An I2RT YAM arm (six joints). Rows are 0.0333 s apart.
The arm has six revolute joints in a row. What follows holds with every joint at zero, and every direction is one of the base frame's.
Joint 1 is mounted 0.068 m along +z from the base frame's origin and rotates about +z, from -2.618 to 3.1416 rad.
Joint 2 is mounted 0.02 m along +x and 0.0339 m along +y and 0.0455 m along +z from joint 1 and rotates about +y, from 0 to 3.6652 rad.
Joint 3 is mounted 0.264 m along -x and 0.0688 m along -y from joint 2 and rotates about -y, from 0 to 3.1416 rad.
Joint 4 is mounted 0.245 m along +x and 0.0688 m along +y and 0.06 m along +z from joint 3 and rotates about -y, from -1.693 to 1.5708 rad.
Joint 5 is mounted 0.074 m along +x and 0.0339 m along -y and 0.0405 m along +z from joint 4 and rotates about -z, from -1.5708 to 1.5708 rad.
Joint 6 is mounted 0.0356 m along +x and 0.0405 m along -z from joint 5 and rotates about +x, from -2.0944 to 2.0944 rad.
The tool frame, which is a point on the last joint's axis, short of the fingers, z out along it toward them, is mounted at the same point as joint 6; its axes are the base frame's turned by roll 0, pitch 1.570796 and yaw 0 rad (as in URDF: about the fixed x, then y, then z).
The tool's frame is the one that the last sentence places.
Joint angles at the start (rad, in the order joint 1, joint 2, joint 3, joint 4, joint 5, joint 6):
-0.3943, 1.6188, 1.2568, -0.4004, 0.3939, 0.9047
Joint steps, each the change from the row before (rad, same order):
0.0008, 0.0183, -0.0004, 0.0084, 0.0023, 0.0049
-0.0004, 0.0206, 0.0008, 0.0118, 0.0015, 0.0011
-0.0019, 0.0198, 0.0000, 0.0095, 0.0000, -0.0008
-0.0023, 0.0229, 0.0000, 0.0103, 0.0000, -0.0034
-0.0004, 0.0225, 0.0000, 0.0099, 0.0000, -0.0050
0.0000, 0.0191, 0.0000, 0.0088, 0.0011, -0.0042
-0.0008, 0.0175, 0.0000, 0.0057, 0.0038, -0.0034
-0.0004, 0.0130, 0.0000, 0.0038, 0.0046, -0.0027
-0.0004, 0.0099, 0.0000, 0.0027, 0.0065, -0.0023
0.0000, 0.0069, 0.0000, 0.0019, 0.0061, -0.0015
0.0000, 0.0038, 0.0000, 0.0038, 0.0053, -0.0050
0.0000, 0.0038, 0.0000, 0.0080, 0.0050, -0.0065
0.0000, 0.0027, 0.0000, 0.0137, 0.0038, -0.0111
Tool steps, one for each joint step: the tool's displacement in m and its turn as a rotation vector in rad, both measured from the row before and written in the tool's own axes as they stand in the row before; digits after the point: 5 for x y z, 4 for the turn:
0.00319, 0.00026, 0.00586, 0.0084, 0.0044, 0.0004
0.00288, 0.00043, 0.00659, 0.0070, 0.0032, -0.0017
0.00276, -0.00027, 0.00663, 0.0087, 0.0051, -0.0035
0.00326, -0.00047, 0.00767, 0.0106, 0.0063, -0.0068
0.00376, -0.00012, 0.00727, 0.0094, 0.0070, -0.0096
0.00326, -0.00004, 0.00612, 0.0081, 0.0050, -0.0082
0.00288, -0.00051, 0.00571, 0.0114, 0.0035, -0.0075
0.00220, -0.00040, 0.00421, 0.0097, 0.0016, -0.0060
0.00159, -0.00040, 0.00321, 0.0095, -0.0010, -0.0049
0.00115, -0.00024, 0.00219, 0.0074, -0.0018, -0.0035
0.00040, 0.00006, 0.00120, 0.0034, -0.0041, -0.0050
0.00014, 0.00041, 0.00120, 0.0002, -0.0063, -0.0048
-0.00045, 0.00094, 0.00084, -0.0052, -0.0093, -0.0065

